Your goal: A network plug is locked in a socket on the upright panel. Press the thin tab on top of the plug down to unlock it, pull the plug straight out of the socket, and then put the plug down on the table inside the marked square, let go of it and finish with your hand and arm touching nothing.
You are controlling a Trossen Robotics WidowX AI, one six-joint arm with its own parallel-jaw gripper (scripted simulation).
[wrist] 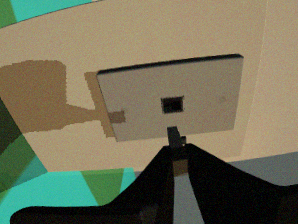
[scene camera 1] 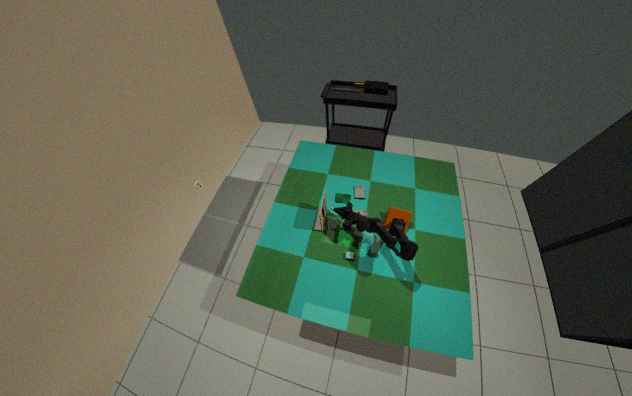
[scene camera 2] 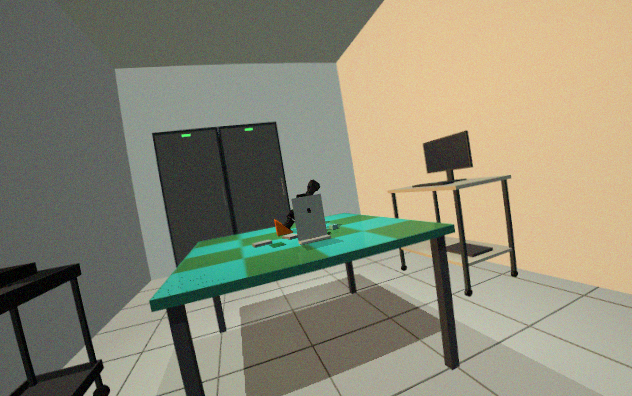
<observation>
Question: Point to an upright panel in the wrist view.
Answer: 95,92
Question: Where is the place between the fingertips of my gripper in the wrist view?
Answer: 177,151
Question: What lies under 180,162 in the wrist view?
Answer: A network plug.
</observation>
